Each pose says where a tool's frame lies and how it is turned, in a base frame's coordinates. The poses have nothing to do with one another.
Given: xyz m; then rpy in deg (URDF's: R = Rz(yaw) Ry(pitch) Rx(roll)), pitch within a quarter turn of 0, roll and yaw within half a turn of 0.
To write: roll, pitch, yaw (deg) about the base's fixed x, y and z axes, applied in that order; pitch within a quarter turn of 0, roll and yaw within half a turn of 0; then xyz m. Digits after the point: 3 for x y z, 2 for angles.
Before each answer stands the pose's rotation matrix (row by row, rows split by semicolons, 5 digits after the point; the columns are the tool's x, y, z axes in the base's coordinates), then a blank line. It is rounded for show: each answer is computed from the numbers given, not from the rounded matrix.
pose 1, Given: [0.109, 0.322, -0.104, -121.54, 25.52, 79.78]
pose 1, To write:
0.16012 0.44965 -0.87874; 0.88812 -0.45417 -0.07057; -0.43083 -0.76912 -0.47206

[-121.54, 25.52, 79.78, 0.109, 0.322, -0.104]
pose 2, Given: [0.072, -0.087, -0.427, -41.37, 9.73, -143.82]
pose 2, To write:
-0.79556 0.53317 0.28778; -0.58183 -0.53981 -0.60834; -0.16901 -0.65141 0.73966

[-41.37, 9.73, -143.82, 0.072, -0.087, -0.427]
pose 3, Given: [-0.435, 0.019, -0.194, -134.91, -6.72, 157.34]
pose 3, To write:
-0.91647 0.19552 -0.34909; 0.38262 0.68343 -0.62172; 0.11702 -0.70335 -0.70114

[-134.91, -6.72, 157.34, -0.435, 0.019, -0.194]
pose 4, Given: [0.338, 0.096, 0.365, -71.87, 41.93, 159.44]
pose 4, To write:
-0.69658 0.48532 -0.52844; 0.26127 -0.51437 -0.81680; -0.66822 -0.70703 0.23150

[-71.87, 41.93, 159.44, 0.338, 0.096, 0.365]
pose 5, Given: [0.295, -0.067, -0.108, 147.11, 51.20, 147.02]
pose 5, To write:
-0.52563 0.10209 0.84456; 0.34109 0.93477 0.09929; -0.77934 0.34026 -0.52617

[147.11, 51.20, 147.02, 0.295, -0.067, -0.108]
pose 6, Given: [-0.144, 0.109, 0.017, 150.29, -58.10, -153.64]
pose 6, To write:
-0.47349 -0.00863 -0.88076; -0.23463 0.96506 0.11668; 0.84897 0.26190 -0.45897

[150.29, -58.10, -153.64, -0.144, 0.109, 0.017]
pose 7, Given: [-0.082, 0.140, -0.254, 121.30, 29.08, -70.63]
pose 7, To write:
0.28986 -0.35237 -0.88984; -0.82447 -0.56409 -0.04519; -0.48603 0.74675 -0.45403

[121.30, 29.08, -70.63, -0.082, 0.140, -0.254]
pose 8, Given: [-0.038, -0.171, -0.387, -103.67, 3.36, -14.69]
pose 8, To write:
0.96565 -0.11502 0.23301; -0.25315 -0.21416 0.94342; -0.05861 -0.97000 -0.23592

[-103.67, 3.36, -14.69, -0.038, -0.171, -0.387]
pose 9, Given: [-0.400, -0.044, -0.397, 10.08, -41.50, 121.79]
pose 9, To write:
-0.39456 -0.77577 0.49245; 0.63660 -0.61725 -0.46232; 0.66262 0.13108 0.73740

[10.08, -41.50, 121.79, -0.400, -0.044, -0.397]
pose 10, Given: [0.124, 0.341, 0.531, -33.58, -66.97, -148.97]
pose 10, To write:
-0.33523 -0.00672 0.94211; -0.20167 -0.97629 -0.07872; 0.92030 -0.21638 0.32593

[-33.58, -66.97, -148.97, 0.124, 0.341, 0.531]
